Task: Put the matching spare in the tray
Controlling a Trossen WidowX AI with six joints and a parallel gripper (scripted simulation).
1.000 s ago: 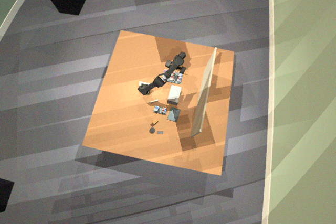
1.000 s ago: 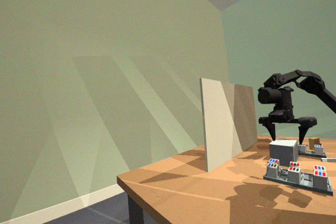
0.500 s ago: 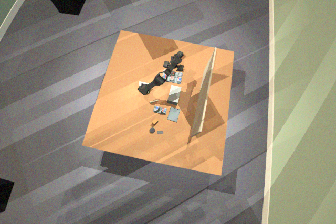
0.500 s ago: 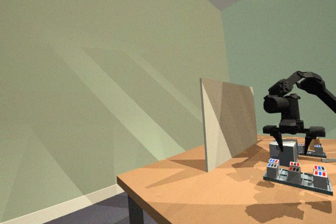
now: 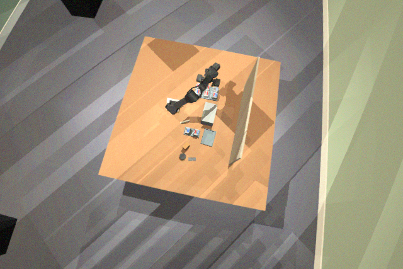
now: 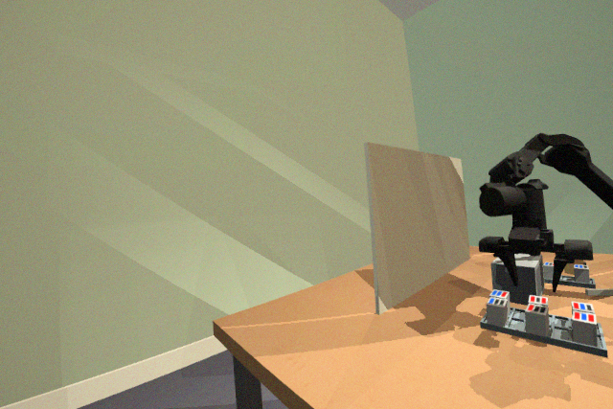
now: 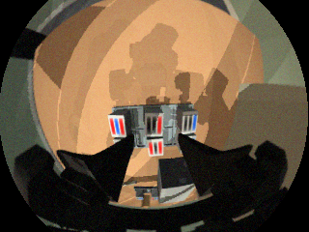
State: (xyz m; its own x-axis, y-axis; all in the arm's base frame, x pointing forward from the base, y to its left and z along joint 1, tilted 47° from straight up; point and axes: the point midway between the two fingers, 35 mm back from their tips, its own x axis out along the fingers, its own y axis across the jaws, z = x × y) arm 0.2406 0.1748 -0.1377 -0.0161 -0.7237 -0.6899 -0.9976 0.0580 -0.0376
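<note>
Right now my gripper tip is 41 cm to the left of the flat grey tray, 9 cm above it and 8 cm short of it. From my gripper tip the other things lie so: rack 40 cm to the right, 9 cm below, 6 cm behind; mounted unit 23 cm to the right, 5 cm ahead, 4 cm below; tall upright panel 30 cm ahead, 25 cm to the right, 13 cm above.
</note>
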